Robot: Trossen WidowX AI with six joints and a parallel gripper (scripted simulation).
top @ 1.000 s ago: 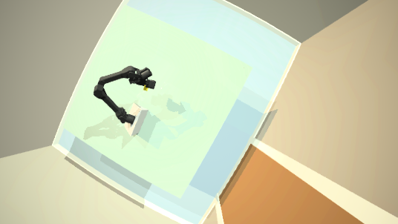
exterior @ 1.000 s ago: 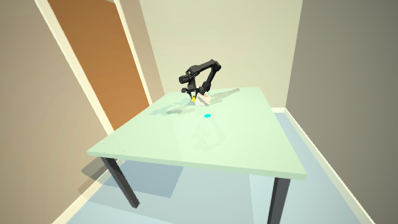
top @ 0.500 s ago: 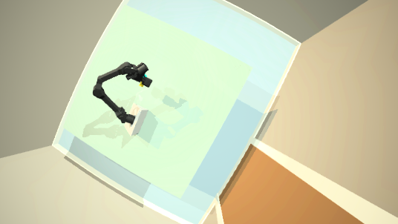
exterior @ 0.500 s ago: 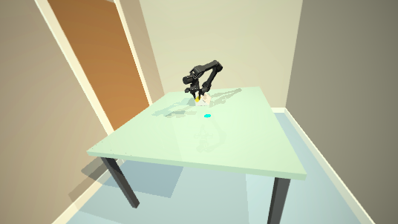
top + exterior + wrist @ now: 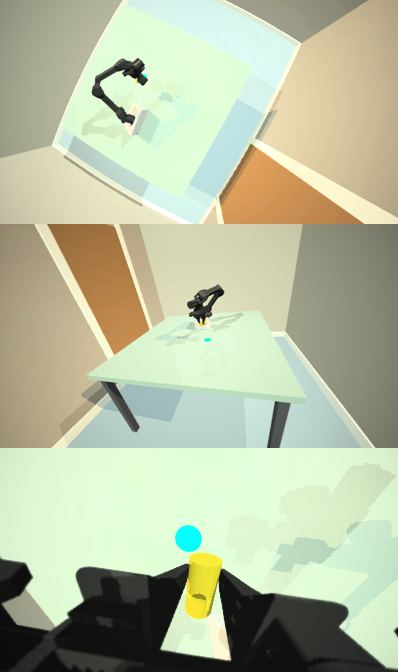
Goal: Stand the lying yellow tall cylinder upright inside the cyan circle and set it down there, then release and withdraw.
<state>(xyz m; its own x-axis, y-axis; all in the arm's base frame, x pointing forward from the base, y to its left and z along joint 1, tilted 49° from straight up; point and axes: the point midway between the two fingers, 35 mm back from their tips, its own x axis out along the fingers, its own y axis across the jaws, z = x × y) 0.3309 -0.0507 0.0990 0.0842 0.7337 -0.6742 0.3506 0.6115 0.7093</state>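
Right now the cyan circle is 150 mm below my gripper tip, 40 mm to the left of it and 10 mm ahead of it. Also, from my gripper tip: yellow tall cylinder: 20 mm behind, 10 mm to the left.
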